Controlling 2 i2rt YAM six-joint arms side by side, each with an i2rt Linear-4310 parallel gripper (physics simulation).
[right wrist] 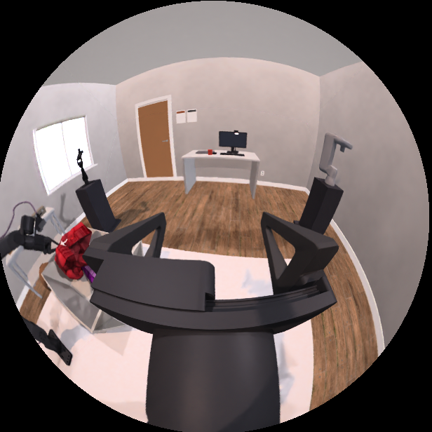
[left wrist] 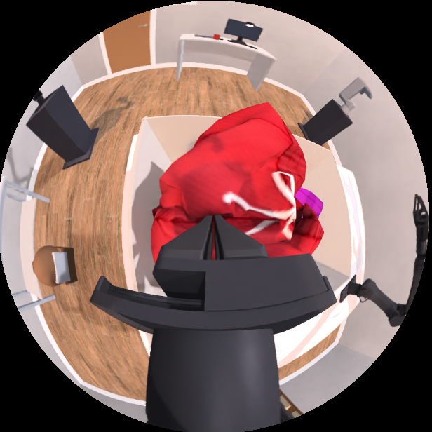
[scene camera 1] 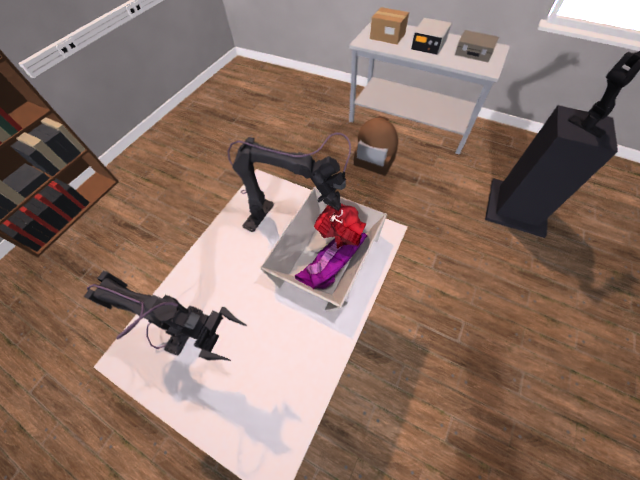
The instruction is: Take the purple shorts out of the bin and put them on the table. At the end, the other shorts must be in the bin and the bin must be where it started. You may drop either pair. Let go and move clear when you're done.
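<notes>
The red shorts (scene camera 1: pixel 343 227) (left wrist: pixel 235 165) (right wrist: pixel 75 255) are bunched up, with white drawstrings, inside the upper part of the bin (scene camera 1: pixel 292 240) (left wrist: pixel 335 235) (right wrist: pixel 75 300) in scene camera 1. My left gripper (scene camera 1: pixel 337 207) (left wrist: pixel 213 217) is shut on their top edge. The purple shorts (scene camera 1: pixel 330 266) (left wrist: pixel 310 201) (right wrist: pixel 89 273) lie in the bin's lower part, along its right side, with their upper end beside the red shorts. Whether the red shorts rest on the bin floor I cannot tell. My right gripper (scene camera 1: pixel 237 342) (right wrist: pixel 213 217) is open and empty, left of and below the bin in scene camera 1.
The bin stands on the white table top (scene camera 1: pixel 310 372), near its upper right end in scene camera 1. The bin's walls rise around both pairs of shorts. A bookshelf stands at the left, a workbench (scene camera 1: pixel 413 98) at the back and a black pedestal (scene camera 1: pixel 547 175) at the right.
</notes>
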